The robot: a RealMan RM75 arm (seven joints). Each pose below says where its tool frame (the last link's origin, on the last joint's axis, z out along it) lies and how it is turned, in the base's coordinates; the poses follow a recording.
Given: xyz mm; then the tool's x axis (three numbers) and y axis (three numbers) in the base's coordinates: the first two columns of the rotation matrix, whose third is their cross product.
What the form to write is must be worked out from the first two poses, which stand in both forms.
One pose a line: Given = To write
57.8, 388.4, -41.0, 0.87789, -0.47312, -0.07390, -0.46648, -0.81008, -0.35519 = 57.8, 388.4, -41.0, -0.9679, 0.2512, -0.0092, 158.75
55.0, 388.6, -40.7, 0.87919, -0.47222, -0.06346, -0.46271, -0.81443, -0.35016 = 55.0, 388.6, -40.7, -0.9683, 0.2495, -0.0134, 159.21
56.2, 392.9, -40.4, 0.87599, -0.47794, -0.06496, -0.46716, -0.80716, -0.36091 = 56.2, 392.9, -40.4, -0.9674, 0.2530, -0.0148, 158.55
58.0, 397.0, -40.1, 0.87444, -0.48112, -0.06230, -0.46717, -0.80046, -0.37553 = 58.0, 397.0, -40.1, -0.9668, 0.2547, -0.0184, 157.72
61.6, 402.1, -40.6, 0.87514, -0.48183, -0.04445, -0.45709, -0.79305, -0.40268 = 61.6, 402.1, -40.6, -0.9669, 0.2534, -0.0309, 156.36
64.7, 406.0, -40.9, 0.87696, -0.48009, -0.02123, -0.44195, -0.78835, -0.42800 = 64.7, 406.0, -40.9, -0.9672, 0.2499, -0.0454, 155.16
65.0, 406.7, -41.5, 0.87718, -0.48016, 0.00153, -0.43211, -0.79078, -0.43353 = 65.0, 406.7, -41.5, -0.9673, 0.2472, -0.0572, 155.14
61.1, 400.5, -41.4, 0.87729, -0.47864, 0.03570, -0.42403, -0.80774, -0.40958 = 61.1, 400.5, -41.4, -0.9675, 0.2428, -0.0701, 157.07
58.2, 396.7, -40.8, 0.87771, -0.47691, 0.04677, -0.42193, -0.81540, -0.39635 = 58.2, 396.7, -40.8, -0.9678, 0.2410, -0.0734, 158.02
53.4, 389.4, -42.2, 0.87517, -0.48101, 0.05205, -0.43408, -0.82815, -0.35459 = 53.4, 389.4, -42.2, -0.9673, 0.2434, -0.0707, 160.61
